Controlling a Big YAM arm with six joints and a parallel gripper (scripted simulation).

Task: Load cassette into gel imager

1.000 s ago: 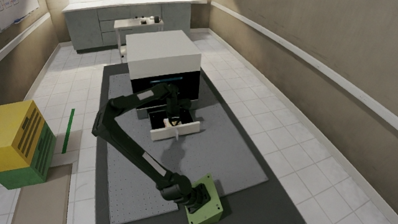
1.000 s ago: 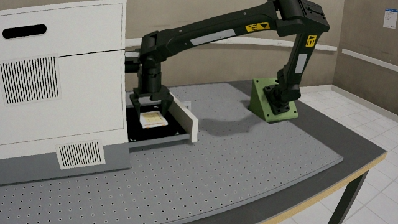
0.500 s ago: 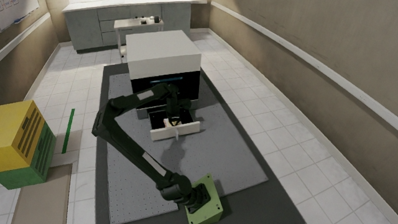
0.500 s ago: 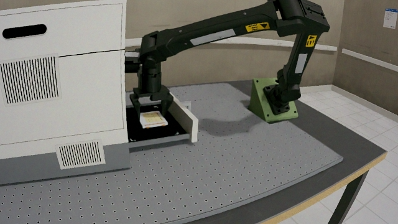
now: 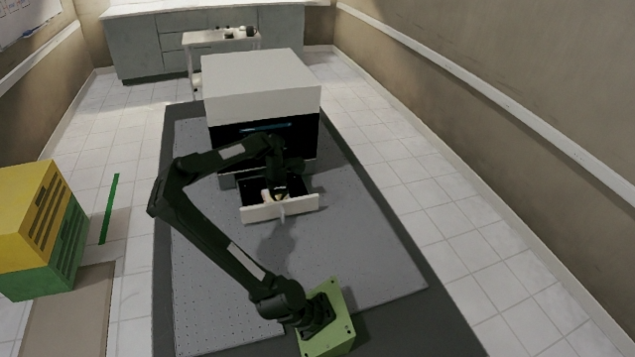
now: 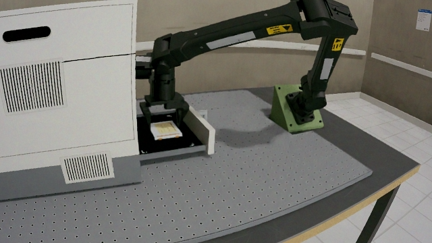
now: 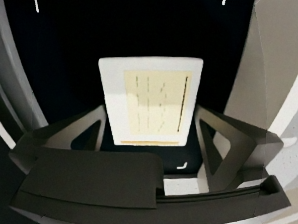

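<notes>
Now: hand 3 cm short of the imager drawer and 1 cm below it. The rest, counted from my hand: cassette (1 cm to the left, 1 cm below).
</notes>
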